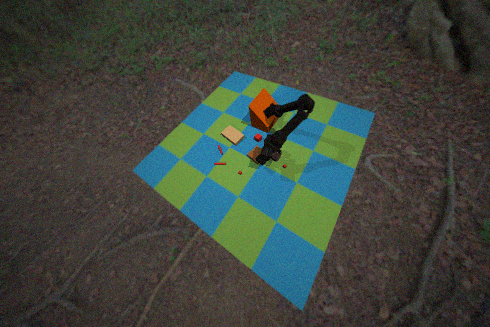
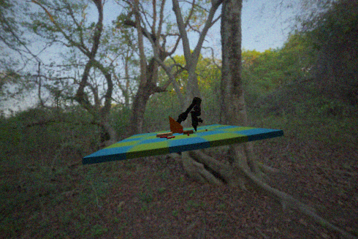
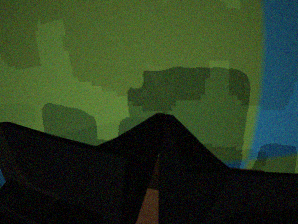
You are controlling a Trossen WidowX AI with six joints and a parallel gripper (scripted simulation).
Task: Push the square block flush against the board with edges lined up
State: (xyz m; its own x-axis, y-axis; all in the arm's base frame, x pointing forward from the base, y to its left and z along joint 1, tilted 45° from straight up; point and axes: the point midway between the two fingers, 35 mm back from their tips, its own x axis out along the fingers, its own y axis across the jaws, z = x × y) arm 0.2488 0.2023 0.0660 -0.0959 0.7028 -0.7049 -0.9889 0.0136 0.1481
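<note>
The square block lies 2 cm ahead of my gripper tip, 8 cm to the right of it and 1 cm above it. Round my gripper tip: board (33 cm to the right, 1 cm above); then small red cube (9 cm behind, 16 cm to the right, 1 cm above).
</note>
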